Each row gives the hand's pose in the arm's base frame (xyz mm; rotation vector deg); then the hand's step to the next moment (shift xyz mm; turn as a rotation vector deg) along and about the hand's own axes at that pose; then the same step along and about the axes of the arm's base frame.
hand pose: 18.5 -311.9 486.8 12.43 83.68 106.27
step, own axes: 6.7 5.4 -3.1 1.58 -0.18 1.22
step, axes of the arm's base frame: -8.8 1.6 1.7 -0.36 1.96 -0.24
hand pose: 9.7 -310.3 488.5 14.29 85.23 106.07
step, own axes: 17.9 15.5 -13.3 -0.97 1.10 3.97
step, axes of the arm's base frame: -26.7 0.5 4.8 2.48 2.34 2.51
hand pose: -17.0 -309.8 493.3 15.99 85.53 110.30
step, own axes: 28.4 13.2 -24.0 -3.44 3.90 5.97
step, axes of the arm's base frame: -39.3 -2.4 -2.1 4.36 2.03 6.29
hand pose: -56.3 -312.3 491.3 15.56 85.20 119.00
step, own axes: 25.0 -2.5 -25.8 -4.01 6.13 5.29
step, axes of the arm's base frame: -31.8 -6.4 -15.6 3.78 0.67 8.18
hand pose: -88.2 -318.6 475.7 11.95 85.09 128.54
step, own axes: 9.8 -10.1 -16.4 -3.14 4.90 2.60
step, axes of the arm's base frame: -11.8 -6.2 -17.0 2.38 -0.80 5.86
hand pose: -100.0 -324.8 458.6 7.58 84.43 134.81
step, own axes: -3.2 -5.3 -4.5 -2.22 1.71 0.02
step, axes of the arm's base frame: 3.1 -2.9 -6.4 1.64 -1.43 1.77
